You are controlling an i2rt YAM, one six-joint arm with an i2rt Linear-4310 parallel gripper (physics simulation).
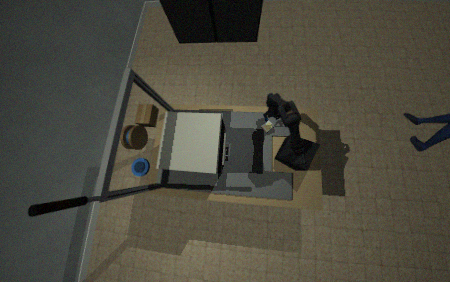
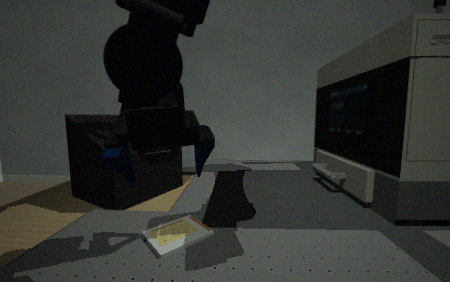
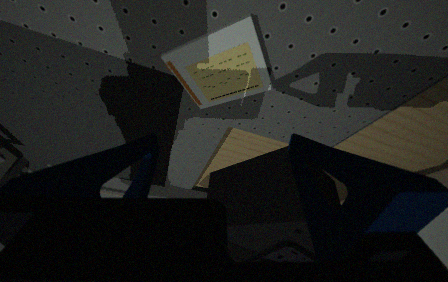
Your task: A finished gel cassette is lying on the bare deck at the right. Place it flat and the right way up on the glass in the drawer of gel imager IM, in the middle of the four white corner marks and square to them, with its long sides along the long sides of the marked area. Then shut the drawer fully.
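Where they show: gripper, between the fingertips: (image 1: 270,121) (image 2: 167,180) (image 3: 223,141); arm's base, origin of its link: (image 1: 298,151).
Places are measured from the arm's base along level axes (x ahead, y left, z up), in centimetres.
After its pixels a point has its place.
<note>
The gel cassette (image 1: 268,125) {y -26.8, x 18.6, z -15.9 cm} (image 2: 177,235) {y -27.4, x 19.7, z -15.9 cm} (image 3: 220,64) {y -27.2, x 19.6, z -15.9 cm} lies flat on the perforated deck (image 2: 300,255) {y -31.7, x 38.4, z -16.5 cm} (image 3: 350,45) {y -32.6, x 8.8, z -16.5 cm}, its yellow gel face up and an orange strip along one end. It is turned at an angle to the deck's rows of holes. My gripper (image 2: 166,181) {y -27.7, x 18.5, z -6.3 cm} (image 3: 223,141) {y -27.7, x 18.5, z -6.3 cm} is open and empty, with blue fingers pointing down, above the deck and apart from the cassette. The gel imager (image 1: 195,142) {y -3.5, x 76.0, z 20.6 cm} (image 2: 370,115) {y -14.5, x 59.4, z 3.8 cm} has a low drawer front (image 2: 350,180) {y -11.5, x 57.9, z -11.7 cm} with a handle (image 2: 330,172) {y -8.4, x 54.5, z -10.5 cm}, close against its body. The glass and corner marks are hidden.
The arm's dark base (image 1: 298,152) {y 1.3, x 3.3, z 7.1 cm} (image 2: 125,160) stands beside the deck on a wooden surface. Behind the imager are a cardboard box (image 1: 146,114), a round brown item (image 1: 136,137) and a blue disc (image 1: 140,167). A person's legs (image 1: 435,120) show at the far right.
</note>
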